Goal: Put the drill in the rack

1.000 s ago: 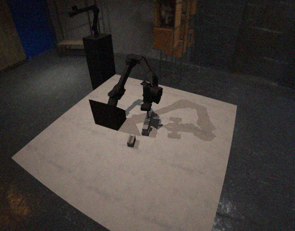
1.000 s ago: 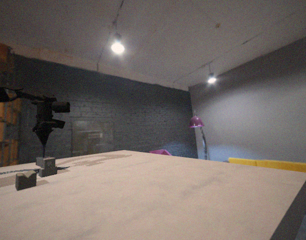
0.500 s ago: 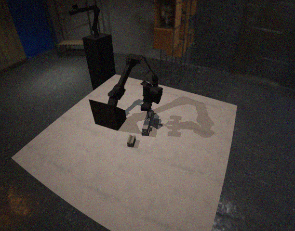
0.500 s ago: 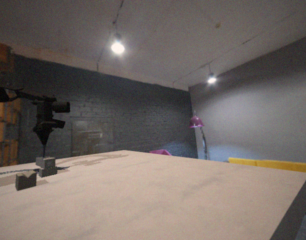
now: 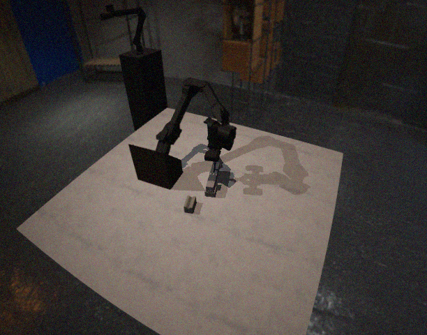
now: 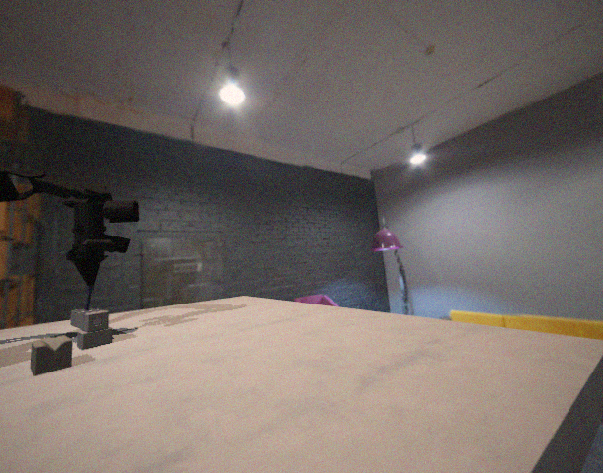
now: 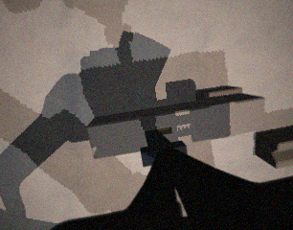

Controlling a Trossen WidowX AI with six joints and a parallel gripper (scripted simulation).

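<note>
Right now my gripper tip is 1 cm short of the drill, 5 cm to the left of it and 8 cm above it. Round my gripper tip: grey sleeve: 1 cm ahead, 3 cm to the right, 8 cm below; then rack: 22 cm to the right, 11 cm below.
</note>
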